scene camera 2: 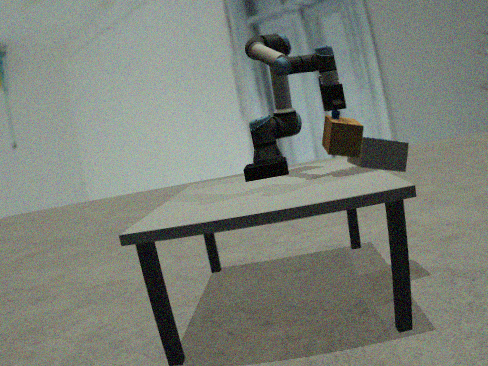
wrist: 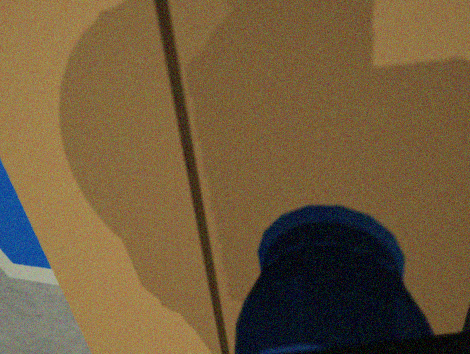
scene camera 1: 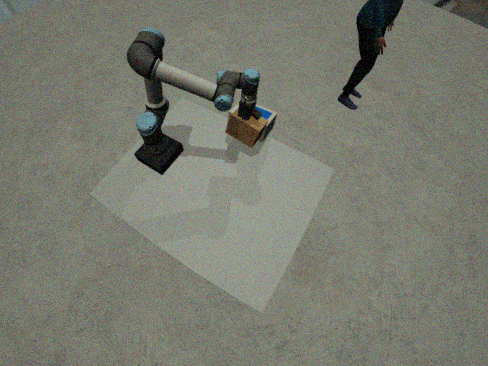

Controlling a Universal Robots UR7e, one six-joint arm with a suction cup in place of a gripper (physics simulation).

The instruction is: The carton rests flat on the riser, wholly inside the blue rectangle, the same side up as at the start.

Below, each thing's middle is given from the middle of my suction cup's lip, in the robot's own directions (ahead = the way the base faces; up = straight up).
I see my suction cup 1 cm short of the brown carton (scene camera 2: 343, 137), 1 cm to the right of it and 9 cm above it.
